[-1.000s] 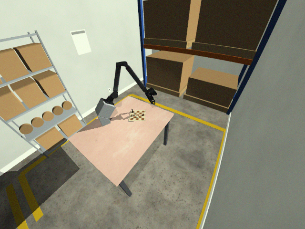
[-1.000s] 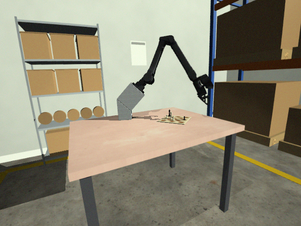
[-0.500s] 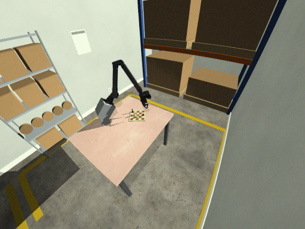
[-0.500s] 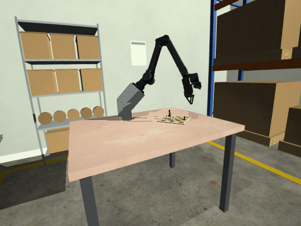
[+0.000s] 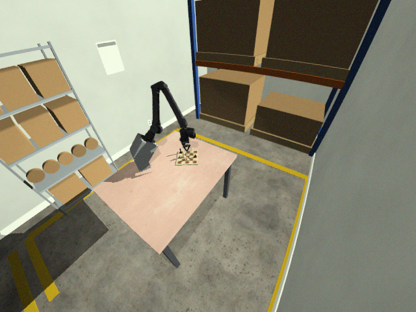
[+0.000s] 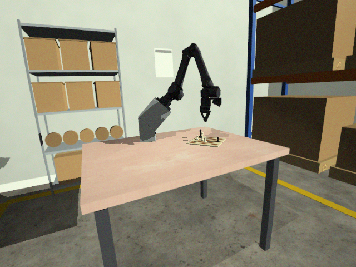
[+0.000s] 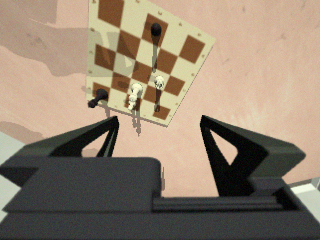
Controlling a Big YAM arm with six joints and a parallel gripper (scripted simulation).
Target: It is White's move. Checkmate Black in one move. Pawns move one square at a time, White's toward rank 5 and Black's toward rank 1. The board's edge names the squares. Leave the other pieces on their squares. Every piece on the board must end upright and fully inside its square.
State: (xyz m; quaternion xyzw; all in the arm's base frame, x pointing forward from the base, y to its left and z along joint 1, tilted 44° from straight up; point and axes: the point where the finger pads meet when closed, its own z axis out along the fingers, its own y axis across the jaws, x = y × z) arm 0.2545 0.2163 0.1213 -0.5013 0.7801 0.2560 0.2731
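Now: hand 50 mm past the tall white piece and 130 mm above it. Also, from my hand: black pawn 30 mm ahead, 80 mm to the left, 140 mm below; chessboard 30 mm behind, 30 mm to the left, 160 mm below; small white piece 80 mm behind, 30 mm to the right, 140 mm below.
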